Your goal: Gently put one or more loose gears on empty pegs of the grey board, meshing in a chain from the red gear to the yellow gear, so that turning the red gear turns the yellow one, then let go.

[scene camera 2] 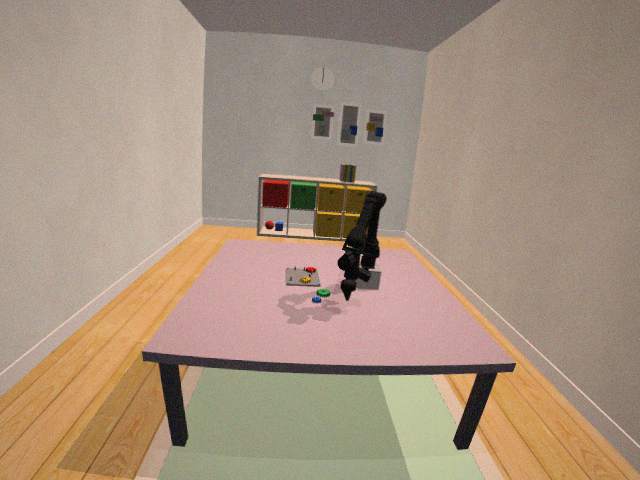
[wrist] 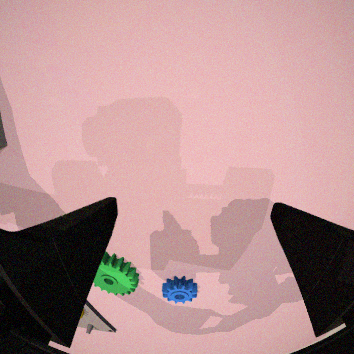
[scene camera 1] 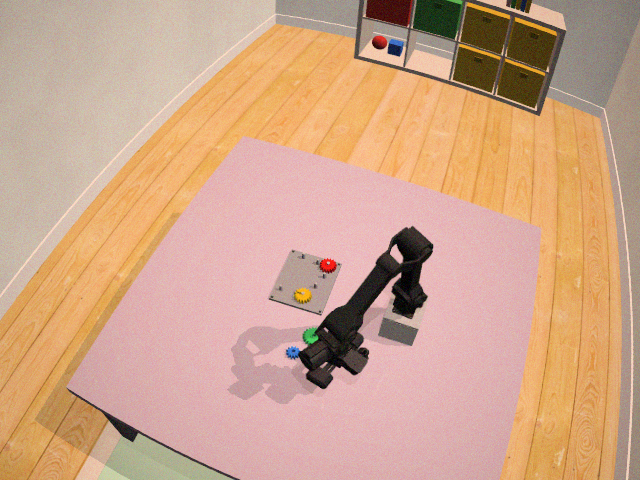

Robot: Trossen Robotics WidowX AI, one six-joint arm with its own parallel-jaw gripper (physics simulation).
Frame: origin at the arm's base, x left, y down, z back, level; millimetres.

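Seen in the pictures: gripper, between the fingertips: (scene camera 2: pixel 348 295) (wrist: pixel 198 208) (scene camera 1: pixel 333 370); arm's base, origin of its link: (scene camera 2: pixel 367 265) (scene camera 1: pixel 405 306).
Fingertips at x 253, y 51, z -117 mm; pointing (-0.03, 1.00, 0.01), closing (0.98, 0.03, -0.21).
Offsets run from my fingertips to a thing's middle. Level surfaces: height alone.
The grey board @(dx -291, dy +40, dz -208 mm) (scene camera 1: pixel 299 279) (scene camera 2: pixel 294 283) lies on the table with several upright pegs. The red gear @(dx -369, dy +38, dz -167 mm) (scene camera 1: pixel 327 265) (scene camera 2: pixel 310 269) sits at one corner of it, the yellow gear @(dx -227, dy +38, dz -191 mm) (scene camera 1: pixel 302 295) (scene camera 2: pixel 306 279) near the opposite edge. A loose green gear @(dx -109, dy +46, dz -103 mm) (scene camera 1: pixel 310 335) (scene camera 2: pixel 323 292) (wrist: pixel 116 277) and a smaller loose blue gear @(dx -33, dy +46, dz -135 mm) (scene camera 1: pixel 292 352) (scene camera 2: pixel 316 299) (wrist: pixel 179 291) lie flat on the table, close together. My gripper (wrist: pixel 198 208) is open and empty, above the table to the right of both gears in the second scene view. In the wrist view the left finger partly hides the green gear.
The pink table @(dy +55 mm) (scene camera 1: pixel 413 413) (scene camera 2: pixel 330 341) carries the grey block (scene camera 1: pixel 398 329) (scene camera 2: pixel 373 280) under the arm's base, right of the board. A corner of the board shows at the wrist view's lower left. A shelf unit (scene camera 2: pixel 259 206) stands against the far wall.
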